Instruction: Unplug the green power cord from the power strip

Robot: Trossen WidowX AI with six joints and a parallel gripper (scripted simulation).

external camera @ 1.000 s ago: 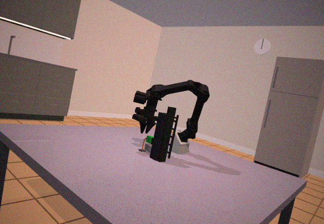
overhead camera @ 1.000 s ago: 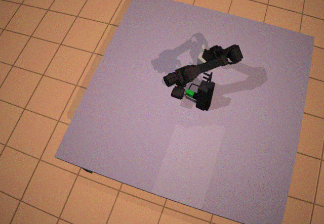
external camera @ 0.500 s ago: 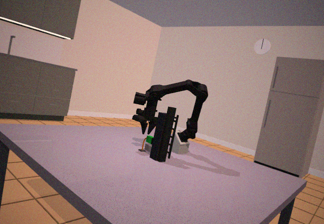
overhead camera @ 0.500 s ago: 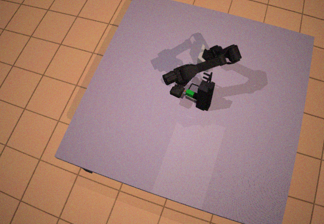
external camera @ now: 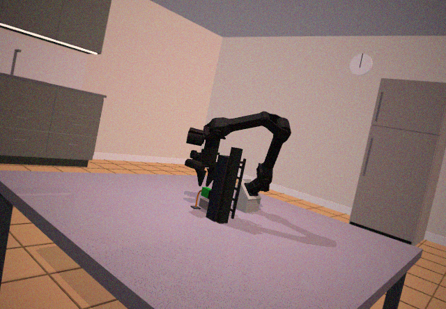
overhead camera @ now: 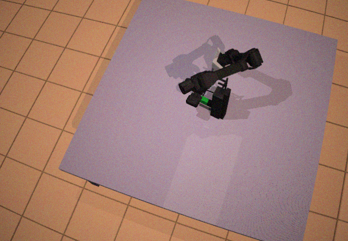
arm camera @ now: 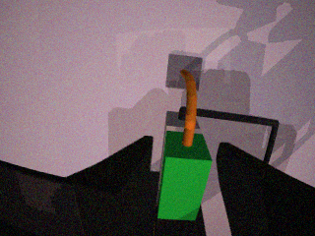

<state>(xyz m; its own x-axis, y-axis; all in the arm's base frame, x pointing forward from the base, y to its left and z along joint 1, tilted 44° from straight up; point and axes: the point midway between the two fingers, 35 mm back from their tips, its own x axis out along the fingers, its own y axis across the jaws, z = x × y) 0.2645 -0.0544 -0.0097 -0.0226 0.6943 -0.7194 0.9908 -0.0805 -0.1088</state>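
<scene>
Now: the green plug 50 mm to the left of my gripper tip and 10 mm below it. From my gripper tip the other things lie so: black rack 20 mm ahead, 140 mm to the left, 40 mm above.
</scene>
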